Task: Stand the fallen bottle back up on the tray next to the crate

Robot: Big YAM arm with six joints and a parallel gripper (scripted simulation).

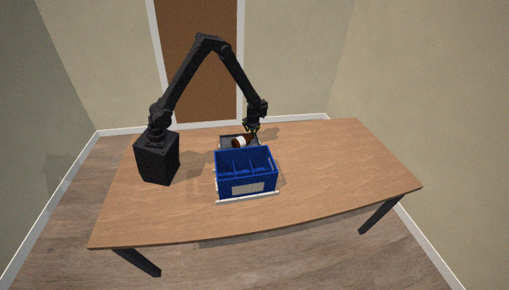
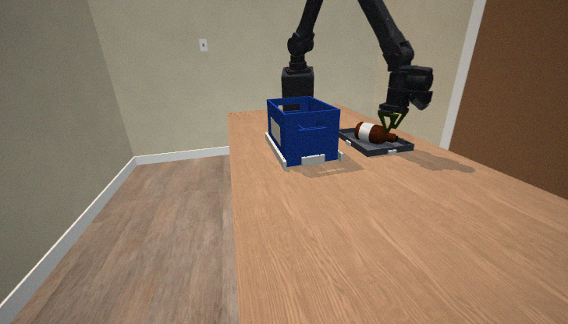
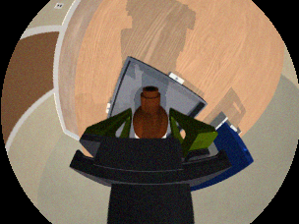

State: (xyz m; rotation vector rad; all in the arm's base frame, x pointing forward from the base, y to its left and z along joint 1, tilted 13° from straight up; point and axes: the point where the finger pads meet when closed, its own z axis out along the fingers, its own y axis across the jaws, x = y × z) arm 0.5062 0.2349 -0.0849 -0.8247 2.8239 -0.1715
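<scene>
Right now the brown bottle is 40 mm behind my hand, 30 mm to the right of it and 40 mm below it. The rest, counted from my hand: dark grey tray (70 mm behind, 30 mm to the right, 60 mm below); blue crate (70 mm behind, 330 mm to the right, 10 mm above).
</scene>
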